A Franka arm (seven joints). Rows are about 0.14 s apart.
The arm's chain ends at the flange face. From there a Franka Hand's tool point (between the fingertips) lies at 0.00 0.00 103.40 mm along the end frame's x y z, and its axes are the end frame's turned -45 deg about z.
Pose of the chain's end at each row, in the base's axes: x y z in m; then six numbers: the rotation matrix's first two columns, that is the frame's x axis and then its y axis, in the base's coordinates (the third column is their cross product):
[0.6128 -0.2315 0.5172 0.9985 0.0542 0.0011 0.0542 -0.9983 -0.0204]
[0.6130 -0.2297 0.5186 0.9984 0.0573 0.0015 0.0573 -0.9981 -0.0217]
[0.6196 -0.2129 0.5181 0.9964 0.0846 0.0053 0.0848 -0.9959 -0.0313]
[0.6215 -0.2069 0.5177 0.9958 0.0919 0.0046 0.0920 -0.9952 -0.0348]
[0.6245 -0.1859 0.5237 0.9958 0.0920 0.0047 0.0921 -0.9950 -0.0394]
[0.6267 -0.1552 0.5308 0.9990 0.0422 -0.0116 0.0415 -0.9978 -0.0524]
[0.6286 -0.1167 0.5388 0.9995 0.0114 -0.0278 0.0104 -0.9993 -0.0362]
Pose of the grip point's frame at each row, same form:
[0.6128 -0.2294 0.4138 0.6677 0.7442 0.0152 0.7444 -0.6676 -0.0136]
[0.6130 -0.2275 0.4152 0.6655 0.7463 0.0164 0.7465 -0.6652 -0.0143]
[0.6199 -0.2096 0.4148 0.6446 0.7640 0.0259 0.7645 -0.6444 -0.0184]
[0.6216 -0.2033 0.4144 0.6391 0.7687 0.0279 0.7692 -0.6387 -0.0214]
[0.6246 -0.1818 0.4204 0.6390 0.7686 0.0312 0.7693 -0.6385 -0.0245]
[0.6253 -0.1498 0.4275 0.6771 0.7354 0.0288 0.7357 -0.6757 -0.0453]
[0.6257 -0.1130 0.4355 0.6994 0.7147 0.0059 0.7141 -0.6986 -0.0453]

